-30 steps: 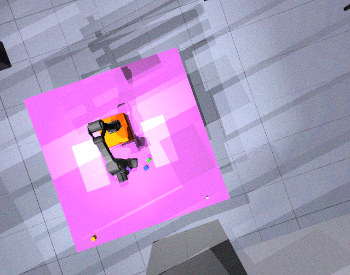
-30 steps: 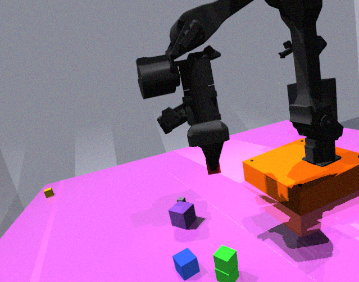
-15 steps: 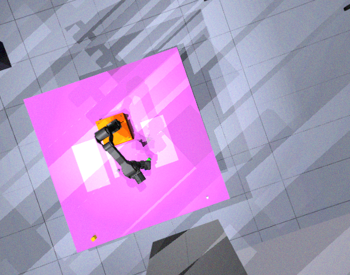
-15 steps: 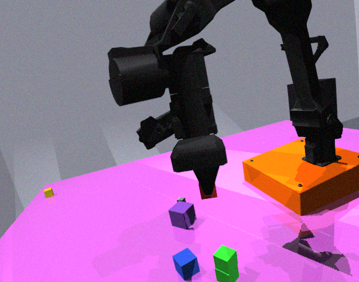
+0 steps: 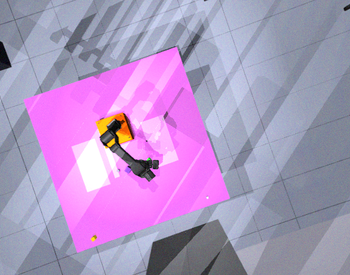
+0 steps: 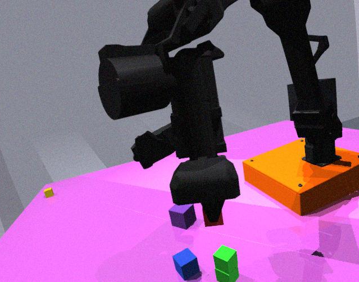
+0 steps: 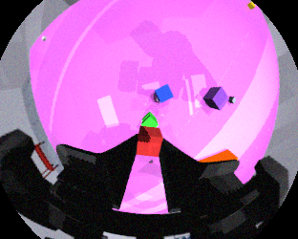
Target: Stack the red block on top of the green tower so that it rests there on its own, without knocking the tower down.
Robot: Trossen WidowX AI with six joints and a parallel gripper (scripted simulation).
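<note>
Right now my gripper tip is 100 mm above the blue cube, 50 mm short of it and 40 mm to the left of it. The rest, counted from my gripper tip: red block right at my gripper tip; then grey cube 260 mm to the right, 110 mm below, 10 mm behind; then purple cube 180 mm to the right, 100 mm below, 10 mm ahead.
</note>
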